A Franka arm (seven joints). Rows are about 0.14 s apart.
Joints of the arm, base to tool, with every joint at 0 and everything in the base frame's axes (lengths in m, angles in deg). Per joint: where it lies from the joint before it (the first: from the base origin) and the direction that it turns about. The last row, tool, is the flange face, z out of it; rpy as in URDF.
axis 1: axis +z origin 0 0 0.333
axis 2: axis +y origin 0 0 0
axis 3: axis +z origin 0 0 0.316
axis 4: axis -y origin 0.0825 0 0
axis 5: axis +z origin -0.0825 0 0.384
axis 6: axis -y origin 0 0 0
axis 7: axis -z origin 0.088 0 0
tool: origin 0 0 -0.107 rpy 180 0 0
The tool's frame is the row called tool.
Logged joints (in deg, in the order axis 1, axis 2, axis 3, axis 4, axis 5, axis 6, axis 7), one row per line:
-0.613, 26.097, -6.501, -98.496, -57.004, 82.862, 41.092
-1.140, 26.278, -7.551, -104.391, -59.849, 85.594, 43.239
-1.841, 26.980, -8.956, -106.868, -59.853, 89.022, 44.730
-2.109, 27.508, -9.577, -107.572, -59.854, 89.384, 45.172
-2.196, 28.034, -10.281, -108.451, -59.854, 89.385, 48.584
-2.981, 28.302, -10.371, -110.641, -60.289, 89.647, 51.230
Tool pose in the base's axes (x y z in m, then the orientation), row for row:
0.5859, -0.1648, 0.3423, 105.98, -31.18, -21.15
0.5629, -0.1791, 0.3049, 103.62, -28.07, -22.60
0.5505, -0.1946, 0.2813, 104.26, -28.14, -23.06
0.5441, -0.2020, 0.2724, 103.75, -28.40, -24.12
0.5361, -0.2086, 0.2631, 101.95, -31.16, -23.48
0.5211, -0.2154, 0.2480, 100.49, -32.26, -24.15
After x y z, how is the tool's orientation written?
As a rotation vector, in degrees.
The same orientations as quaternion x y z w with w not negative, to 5 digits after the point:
0.78333, -0.23046, -0.15633, 0.55573
0.77231, -0.20921, -0.16844, 0.57566
0.77542, -0.20929, -0.17151, 0.57053
0.77206, -0.21134, -0.17949, 0.57187
0.76110, -0.23262, -0.17529, 0.57956
0.75217, -0.24147, -0.18076, 0.58588

